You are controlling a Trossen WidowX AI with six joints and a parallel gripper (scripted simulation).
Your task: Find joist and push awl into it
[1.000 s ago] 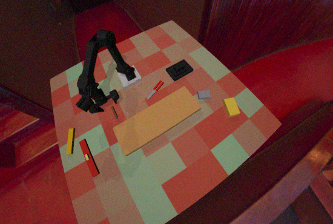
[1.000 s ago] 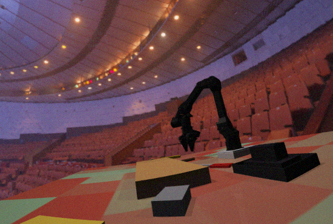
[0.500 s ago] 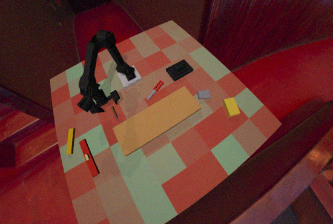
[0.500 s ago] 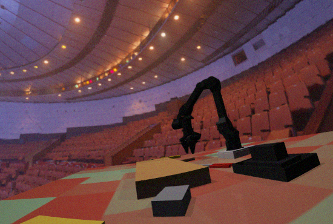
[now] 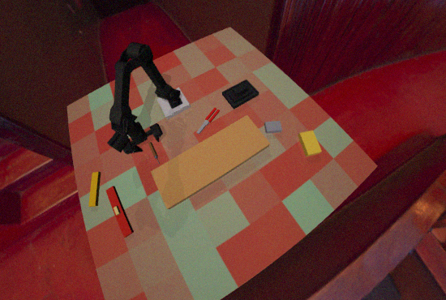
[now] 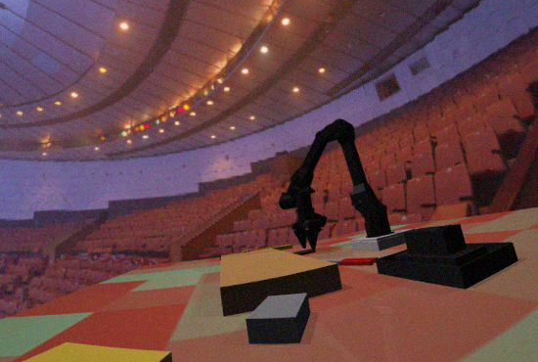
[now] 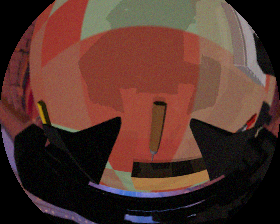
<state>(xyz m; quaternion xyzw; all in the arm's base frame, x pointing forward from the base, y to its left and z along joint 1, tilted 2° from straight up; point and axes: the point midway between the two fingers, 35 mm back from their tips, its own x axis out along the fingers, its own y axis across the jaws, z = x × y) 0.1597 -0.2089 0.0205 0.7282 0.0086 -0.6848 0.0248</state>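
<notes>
The awl is 50 mm ahead of my gripper tip and 10 mm below it. Also, from my gripper tip: yellow bar (60 mm ahead, 330 mm to the right, 10 mm below); red level (210 mm ahead, 240 mm to the right); black tray (30 mm behind, 540 mm to the left).
</notes>
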